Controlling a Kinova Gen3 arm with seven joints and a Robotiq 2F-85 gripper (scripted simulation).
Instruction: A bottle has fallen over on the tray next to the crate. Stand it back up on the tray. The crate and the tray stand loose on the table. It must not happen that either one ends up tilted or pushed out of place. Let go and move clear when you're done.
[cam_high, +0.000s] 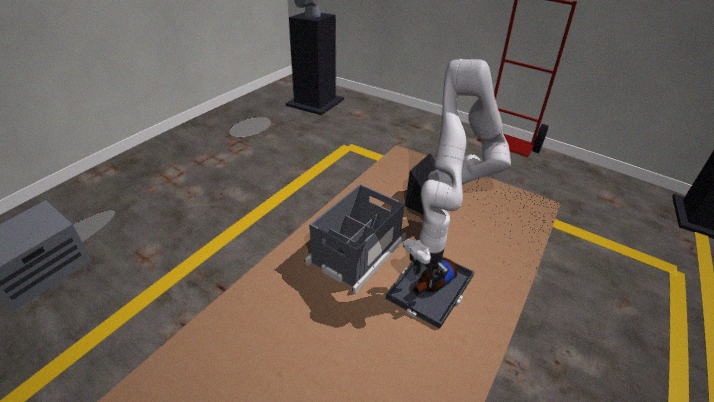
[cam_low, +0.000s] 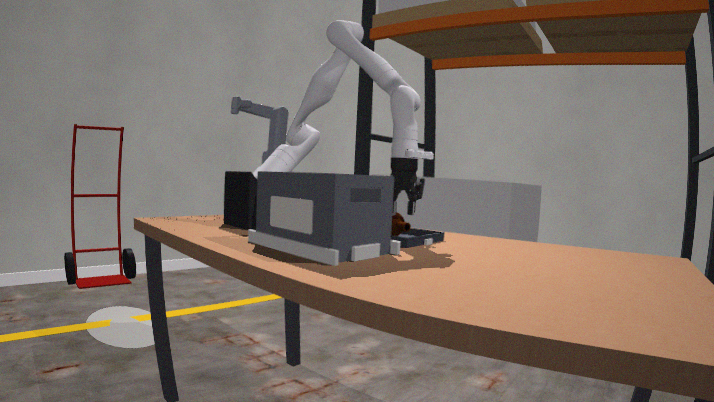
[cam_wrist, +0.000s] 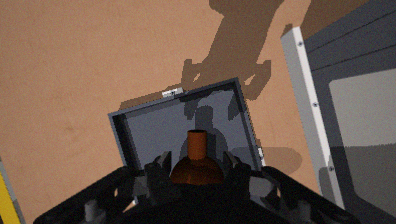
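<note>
Now: the brown bottle 4 cm below my hand, 4 cm behind it and 2 cm to the left of it. From my hand the other things lie so: grey crate 27 cm to the right, 6 cm behind; then dark tray 7 cm below, 4 cm behind, 2 cm to the left.
</note>
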